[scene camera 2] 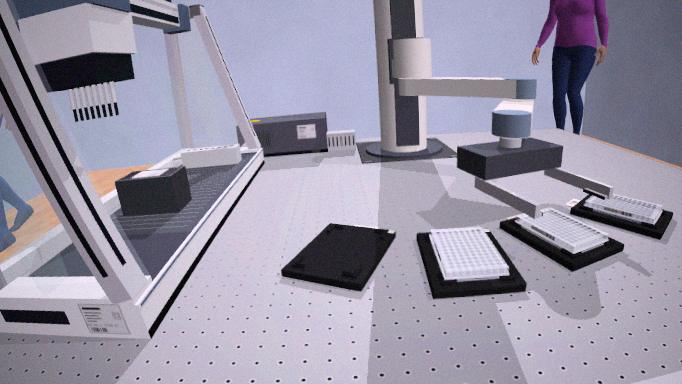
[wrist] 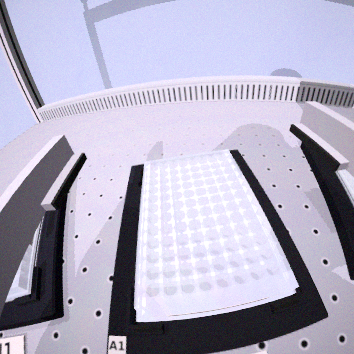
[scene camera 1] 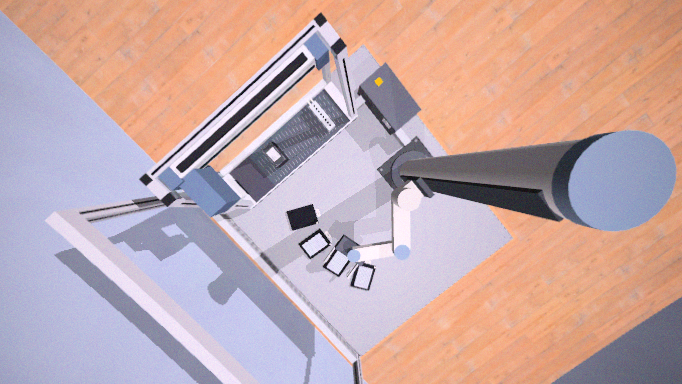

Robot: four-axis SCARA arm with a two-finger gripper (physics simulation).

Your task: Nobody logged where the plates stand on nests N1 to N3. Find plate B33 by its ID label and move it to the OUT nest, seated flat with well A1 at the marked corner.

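Seen in the pictures: gripper, between the fingertips: (scene camera 2: 577,201) (wrist: 187,125) (scene camera 1: 335,269); arm's base, origin of its link: (scene camera 2: 404,152).
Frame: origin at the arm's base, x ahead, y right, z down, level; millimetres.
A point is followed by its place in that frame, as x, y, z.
My gripper (scene camera 2: 572,200) {712, -138, -87} (wrist: 187,125) {712, -138, -87} is open, its two fingers apart above and on either side of the middle plate (scene camera 1: 338,262) {687, -132, -37} (scene camera 2: 565,230) {708, -127, -39} (wrist: 200,225) {674, -128, -39}. That clear plate lies on its black nest (wrist: 120,290) {630, -172, -25}, apparently flat; an A1 tag (wrist: 117,345) {601, -163, -25} marks the nest's near left corner in the wrist view. Another plate (scene camera 1: 363,276) {629, -300, -37} (scene camera 2: 625,207) {652, -295, -39} (wrist: 20,282) {609, -240, -37} sits on the nest to the wrist view's left, and a third plate (scene camera 1: 315,244) {717, 45, -38} (scene camera 2: 469,252) {739, 45, -39} on the nest to its right. A black nest (scene camera 1: 302,217) {670, 218, -25} (scene camera 2: 340,255) {691, 222, -25} at the row's end is empty. ID labels are not readable.
A framed liquid handler with a pipette head (scene camera 2: 90,67) {780, 481, -322} stands left in scene camera 2, with a black block (scene camera 2: 155,192) {565, 553, -104} on its deck. A grey box (scene camera 1: 390,100) {-109, 391, -128} (scene camera 2: 290,135) {-35, 369, -79} stands behind, near the arm's column (scene camera 2: 407,100) {77, -2, -179}. A person (scene camera 2: 575,45) stands beyond the table.
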